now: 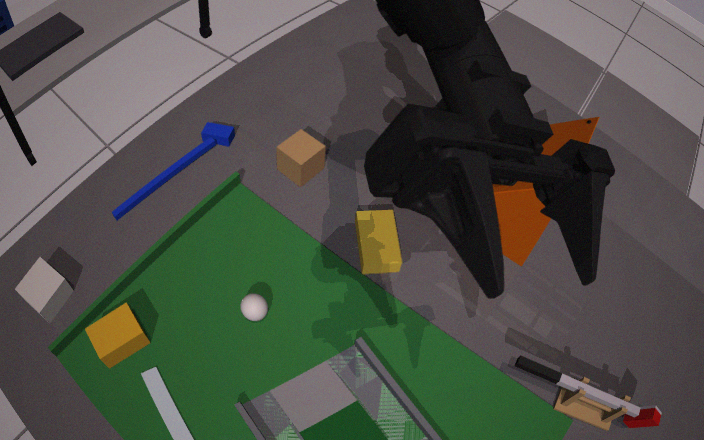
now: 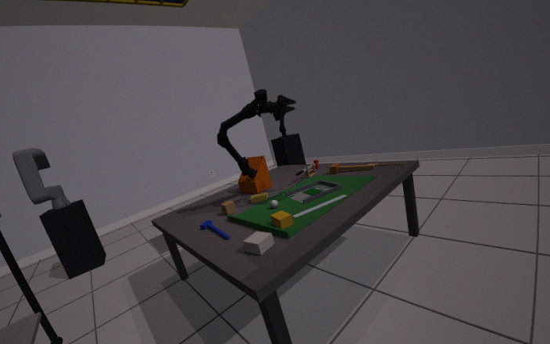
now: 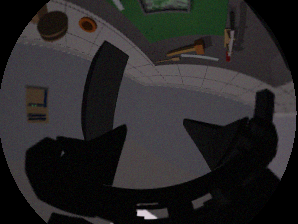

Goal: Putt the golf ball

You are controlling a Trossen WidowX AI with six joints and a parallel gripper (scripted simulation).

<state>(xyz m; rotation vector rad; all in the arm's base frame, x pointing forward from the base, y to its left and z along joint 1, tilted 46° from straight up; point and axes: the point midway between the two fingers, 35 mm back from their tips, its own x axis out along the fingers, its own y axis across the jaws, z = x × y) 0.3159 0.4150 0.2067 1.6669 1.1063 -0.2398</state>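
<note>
Now: the yellow block 49 cm below my gripper tip, 27 cm to the right of it and 21 cm behind it. The rest, counted from my gripper tip: wooden stand (47 cm below, 25 cm behind, 20 cm to the left); then green mat (50 cm below, 14 cm to the right, 7 cm ahead); then white golf ball (48 cm below, 31 cm to the right, 2 cm ahead).
</note>
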